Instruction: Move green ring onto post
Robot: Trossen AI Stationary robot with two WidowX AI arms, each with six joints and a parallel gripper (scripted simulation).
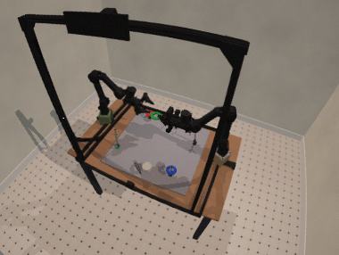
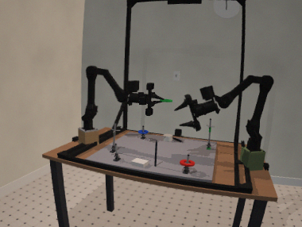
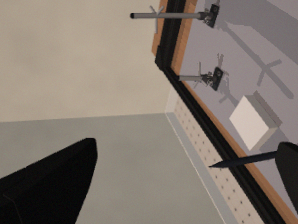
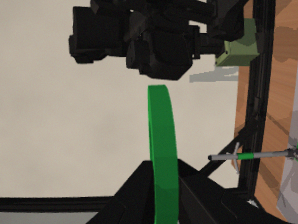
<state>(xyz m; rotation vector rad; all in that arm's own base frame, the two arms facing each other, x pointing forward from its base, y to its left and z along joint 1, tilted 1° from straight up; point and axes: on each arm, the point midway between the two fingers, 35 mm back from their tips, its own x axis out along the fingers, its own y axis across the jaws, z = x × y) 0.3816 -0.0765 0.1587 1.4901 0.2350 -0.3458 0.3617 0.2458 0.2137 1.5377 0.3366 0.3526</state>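
Right now the green ring is 5 cm to the left of my right hand. The rest, counted from my right hand: white block (29 cm below, 25 cm ahead, 1 cm to the right); then blue ring (25 cm below, 19 cm behind, 15 cm to the right); then grey post (30 cm to the left, 19 cm below, 14 cm behind).
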